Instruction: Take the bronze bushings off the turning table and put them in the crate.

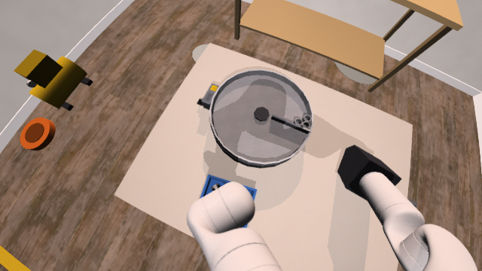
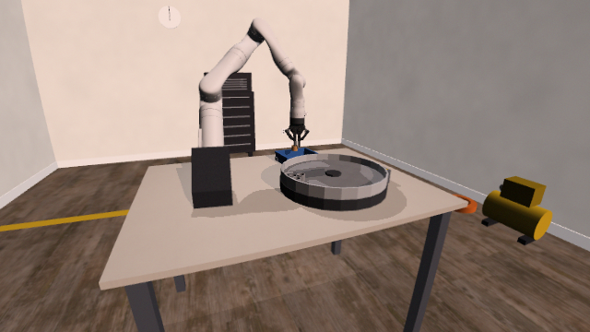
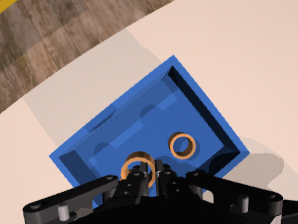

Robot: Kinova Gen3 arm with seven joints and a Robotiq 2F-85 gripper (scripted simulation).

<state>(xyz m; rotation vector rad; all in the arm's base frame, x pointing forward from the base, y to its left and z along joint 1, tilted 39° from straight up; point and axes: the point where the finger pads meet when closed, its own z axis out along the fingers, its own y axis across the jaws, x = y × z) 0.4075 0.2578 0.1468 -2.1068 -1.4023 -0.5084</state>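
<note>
The blue crate lies 70 mm below my hand and 10 mm to the left of it. From my hand the other things lie so: grey turning table: 360 mm to the right, 60 mm ahead, 40 mm below.
</note>
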